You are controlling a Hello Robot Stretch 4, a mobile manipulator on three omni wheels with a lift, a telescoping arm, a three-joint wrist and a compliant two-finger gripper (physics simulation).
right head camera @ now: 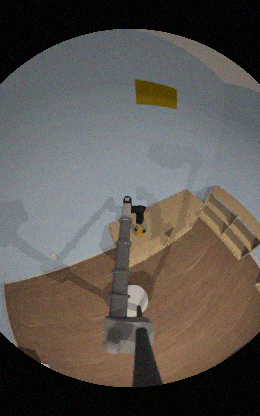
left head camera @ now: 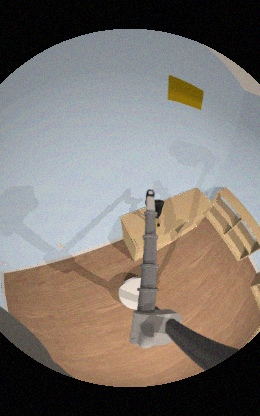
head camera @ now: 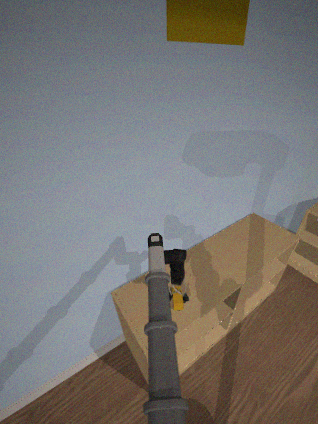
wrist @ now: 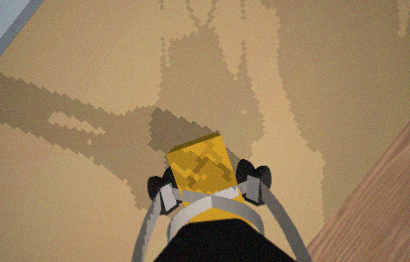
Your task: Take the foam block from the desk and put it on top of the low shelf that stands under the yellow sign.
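Pixels of known places: gripper, between the fingertips: point(wrist: 209, 177); robot's base, origin of its link: point(right head camera: 130, 299) point(left head camera: 135, 291).
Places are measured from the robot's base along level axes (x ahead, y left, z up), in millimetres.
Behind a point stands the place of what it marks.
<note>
The yellow foam block point(head camera: 177, 304) @[x 614, y -84, z 634 mm] point(right head camera: 139, 232) @[x 619, y -90, z 639 mm] point(wrist: 202, 162) @[x 689, y -93, z 643 mm] is between the two fingers of my gripper point(head camera: 178, 299) @[x 664, y -91, z 589 mm] point(right head camera: 140, 230) @[x 664, y -91, z 589 mm] point(wrist: 209, 177) @[x 664, y -91, z 589 mm], which is shut on it. The block is slightly turned and juts out past the fingertips. It is over the tan top of the low shelf point(head camera: 235, 242) @[x 1043, y -528, z 582 mm] point(left head camera: 190, 205) @[x 967, y -572, z 583 mm] point(right head camera: 180, 205) @[x 1014, y -600, z 582 mm] point(wrist: 65, 165) @[x 725, y 41, z 583 mm], with its shadow close beside it in the wrist view. I cannot tell whether its underside touches the top. The yellow sign point(head camera: 207, 22) @[x 1060, y -242, z 1682 mm] point(left head camera: 185, 92) @[x 1057, y -237, z 1722 mm] point(right head camera: 156, 94) @[x 1060, y -242, z 1715 mm] is on the wall above. The desk does not show.
A second wooden unit point(head camera: 302, 262) @[x 1251, y -1341, z 52 mm] point(left head camera: 241, 209) @[x 999, y -1653, z 583 mm] point(right head camera: 237, 203) @[x 1061, y -1733, z 582 mm] with open compartments stands at the low shelf's right end. The blue wall point(head camera: 90, 125) @[x 811, y 187, z 1393 mm] runs behind the shelf. A white round object point(left head camera: 129, 293) @[x -13, y 76, z 187 mm] point(right head camera: 139, 297) @[x 36, y -108, z 186 mm] is on the wooden floor beside my arm point(left head camera: 149, 255) @[x 239, y 2, z 1009 mm] point(right head camera: 121, 270) @[x 194, y -8, z 1021 mm].
</note>
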